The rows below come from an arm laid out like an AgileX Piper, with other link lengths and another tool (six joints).
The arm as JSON. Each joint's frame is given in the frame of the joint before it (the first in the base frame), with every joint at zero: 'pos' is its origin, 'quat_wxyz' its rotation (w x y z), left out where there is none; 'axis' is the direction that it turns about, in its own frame. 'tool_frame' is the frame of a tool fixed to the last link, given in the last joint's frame.
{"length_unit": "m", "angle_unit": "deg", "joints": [
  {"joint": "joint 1", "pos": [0.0, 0.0, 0.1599], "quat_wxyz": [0.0, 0.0, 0.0, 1.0], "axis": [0.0, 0.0, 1.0]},
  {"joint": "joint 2", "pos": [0.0, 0.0, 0.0], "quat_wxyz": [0.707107, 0.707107, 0.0, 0.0], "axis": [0.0, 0.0, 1.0]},
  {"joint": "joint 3", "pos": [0.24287, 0.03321, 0.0], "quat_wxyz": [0.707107, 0.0, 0.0, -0.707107], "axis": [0.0, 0.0, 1.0]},
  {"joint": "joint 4", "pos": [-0.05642, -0.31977, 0.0], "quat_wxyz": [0.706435, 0.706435, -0.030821, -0.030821], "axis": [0.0, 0.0, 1.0]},
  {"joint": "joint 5", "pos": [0.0, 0.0, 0.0], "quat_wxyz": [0.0, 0.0, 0.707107, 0.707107], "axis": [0.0, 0.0, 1.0]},
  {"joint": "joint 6", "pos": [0.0, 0.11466, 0.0], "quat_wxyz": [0.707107, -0.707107, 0.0, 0.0], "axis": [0.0, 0.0, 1.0]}
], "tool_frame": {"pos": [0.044, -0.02, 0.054], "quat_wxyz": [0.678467, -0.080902, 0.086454, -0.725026]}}
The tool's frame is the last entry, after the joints.
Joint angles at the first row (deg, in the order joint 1, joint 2, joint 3, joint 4, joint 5, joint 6):
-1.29 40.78 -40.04 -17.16 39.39 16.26
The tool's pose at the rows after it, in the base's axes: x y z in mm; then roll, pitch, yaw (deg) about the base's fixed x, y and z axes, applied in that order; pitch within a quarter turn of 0, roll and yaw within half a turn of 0:
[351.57 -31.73 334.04 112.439 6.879 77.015]
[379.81 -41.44 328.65 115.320 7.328 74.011]
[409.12 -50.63 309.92 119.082 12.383 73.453]
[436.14 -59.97 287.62 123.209 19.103 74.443]
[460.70 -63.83 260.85 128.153 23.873 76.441]
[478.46 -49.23 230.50 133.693 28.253 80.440]
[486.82 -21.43 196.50 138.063 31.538 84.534]
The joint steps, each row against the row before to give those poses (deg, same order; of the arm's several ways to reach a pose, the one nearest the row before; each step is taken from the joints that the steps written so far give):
0.00 8.73 -5.14 -4.29 0.19 5.82
0.00 8.63 -6.01 -3.25 1.57 4.61
0.00 9.05 -5.31 -4.70 1.68 1.16
0.00 8.73 -5.28 -5.00 2.23 -0.58
0.41 8.38 -5.16 -2.82 2.44 -0.92
2.84 7.04 -3.77 -2.84 3.23 0.01
4.42 5.29 -0.98 -3.37 2.13 2.91

